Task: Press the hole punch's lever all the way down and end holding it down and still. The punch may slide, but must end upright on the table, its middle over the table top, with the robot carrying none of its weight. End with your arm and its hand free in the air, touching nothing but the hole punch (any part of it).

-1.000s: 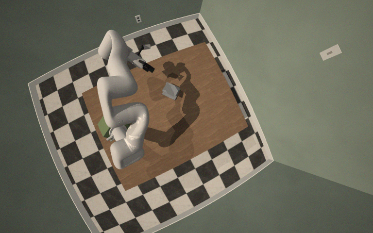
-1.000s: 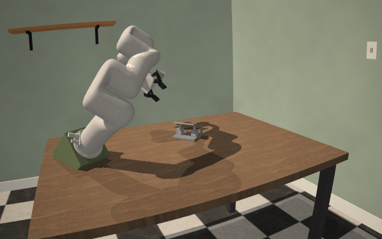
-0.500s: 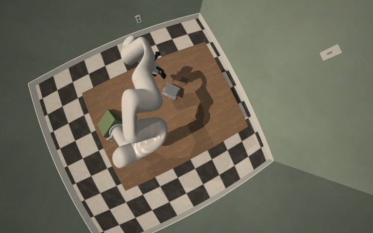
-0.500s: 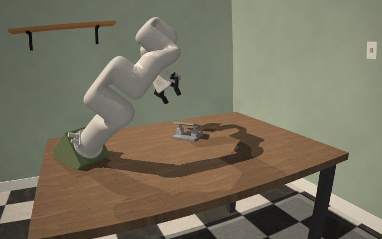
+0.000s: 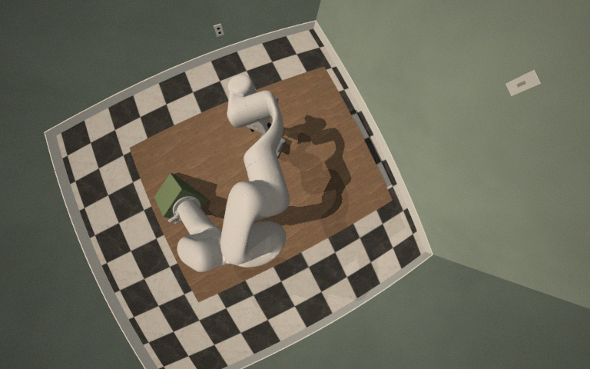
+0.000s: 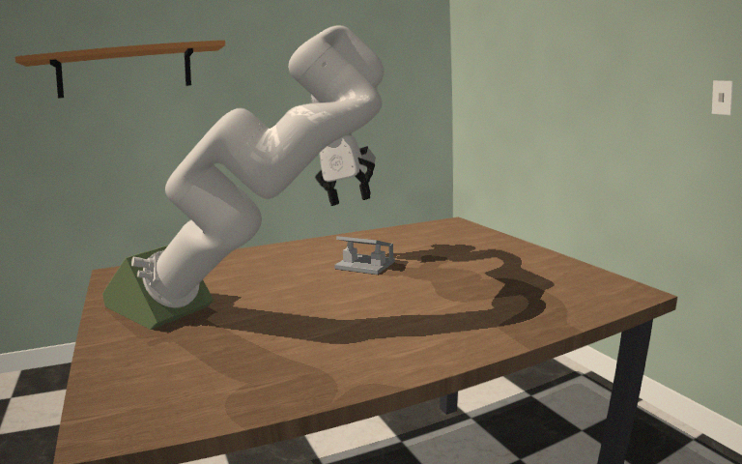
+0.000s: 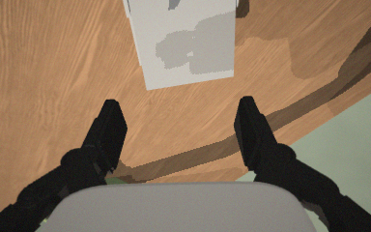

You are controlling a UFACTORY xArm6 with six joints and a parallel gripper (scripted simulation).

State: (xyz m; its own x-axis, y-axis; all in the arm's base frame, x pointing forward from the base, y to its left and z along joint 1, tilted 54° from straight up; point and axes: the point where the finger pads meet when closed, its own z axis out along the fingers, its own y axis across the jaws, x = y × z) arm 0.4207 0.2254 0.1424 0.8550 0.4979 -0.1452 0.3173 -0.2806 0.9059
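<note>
The hole punch is 30 mm ahead of my hand, 20 mm to the right of it and 140 mm below it.
</note>
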